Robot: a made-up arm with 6 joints. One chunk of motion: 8 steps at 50 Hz.
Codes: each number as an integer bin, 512 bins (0 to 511) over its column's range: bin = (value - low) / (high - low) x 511, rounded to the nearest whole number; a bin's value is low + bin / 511 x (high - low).
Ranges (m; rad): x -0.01..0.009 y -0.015..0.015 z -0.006..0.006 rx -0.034..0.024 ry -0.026..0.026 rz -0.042..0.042
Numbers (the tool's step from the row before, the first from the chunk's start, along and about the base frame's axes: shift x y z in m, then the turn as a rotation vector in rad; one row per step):
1: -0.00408 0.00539 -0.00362 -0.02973 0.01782 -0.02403
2: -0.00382 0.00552 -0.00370 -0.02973 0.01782 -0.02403
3: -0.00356 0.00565 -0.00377 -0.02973 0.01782 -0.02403
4: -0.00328 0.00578 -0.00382 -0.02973 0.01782 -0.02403
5: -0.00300 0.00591 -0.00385 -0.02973 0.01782 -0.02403
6: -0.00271 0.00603 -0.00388 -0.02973 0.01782 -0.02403
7: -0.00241 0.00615 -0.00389 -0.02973 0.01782 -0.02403
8: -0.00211 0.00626 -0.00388 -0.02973 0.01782 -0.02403
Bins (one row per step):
1: 159 347 101 38 431 109
2: 166 350 98 38 431 109
3: 173 352 95 38 431 109
4: 181 354 93 38 431 109
5: 188 356 92 38 431 109
6: 196 358 90 38 431 109
7: 204 360 90 38 431 109
8: 212 362 90 38 431 109

